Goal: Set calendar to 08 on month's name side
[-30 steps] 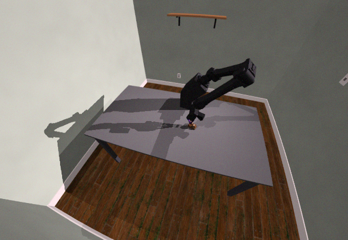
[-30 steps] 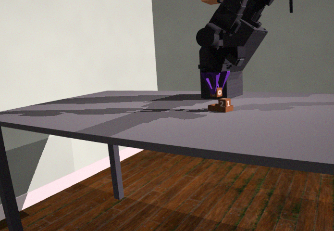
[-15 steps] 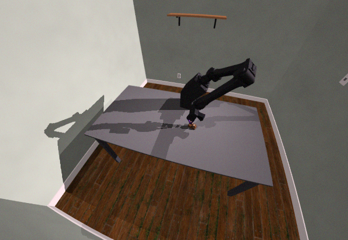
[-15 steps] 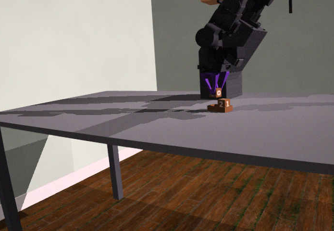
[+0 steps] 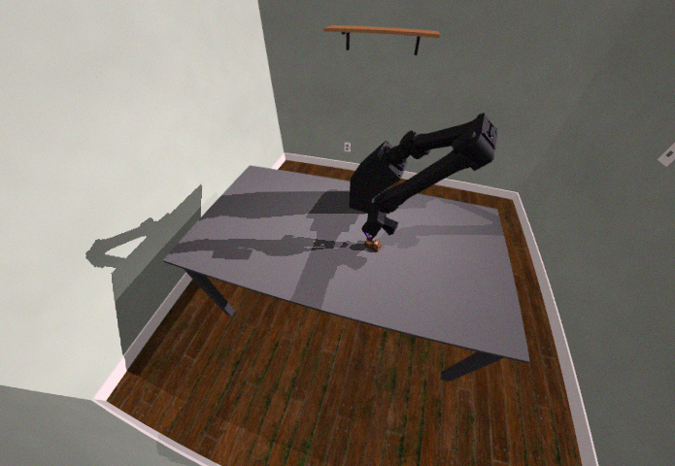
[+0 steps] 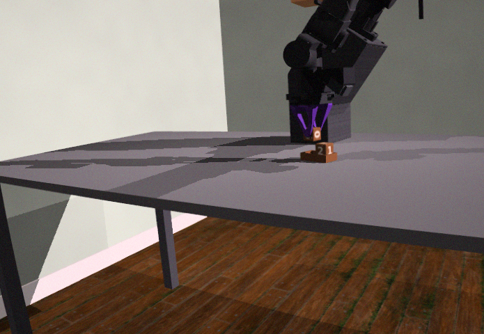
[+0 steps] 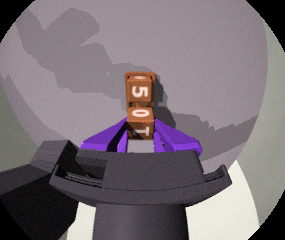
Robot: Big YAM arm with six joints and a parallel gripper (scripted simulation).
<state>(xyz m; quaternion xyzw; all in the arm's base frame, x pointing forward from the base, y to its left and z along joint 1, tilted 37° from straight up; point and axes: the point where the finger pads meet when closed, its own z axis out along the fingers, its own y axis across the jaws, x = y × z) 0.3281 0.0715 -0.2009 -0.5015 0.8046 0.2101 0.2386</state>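
The brown digit cube lies right at my hand. The rest, counted from my hand: brown calendar tray (50 mm below, 20 mm to the left).
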